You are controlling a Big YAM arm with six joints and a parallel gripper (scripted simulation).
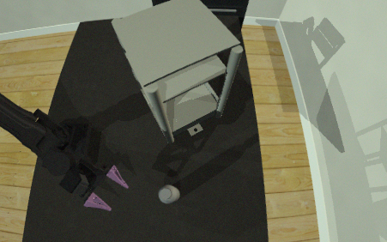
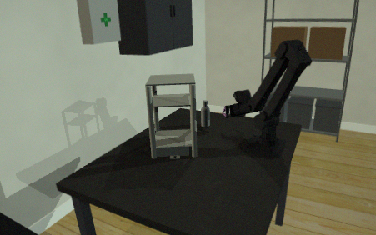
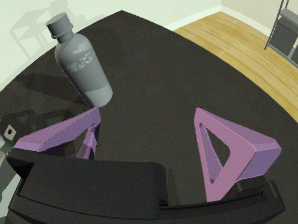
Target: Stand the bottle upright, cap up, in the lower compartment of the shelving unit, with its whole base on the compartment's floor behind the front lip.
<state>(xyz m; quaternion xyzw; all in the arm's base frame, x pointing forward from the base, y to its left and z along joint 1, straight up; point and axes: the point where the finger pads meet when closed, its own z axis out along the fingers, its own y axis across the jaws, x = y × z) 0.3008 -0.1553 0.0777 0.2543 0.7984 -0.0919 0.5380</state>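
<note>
Now: hand 150 mm short of the grey bottle and 30 mm to the right of it. Round my hand: shelving unit: 370 mm to the left, 130 mm ahead, 80 mm above.
</note>
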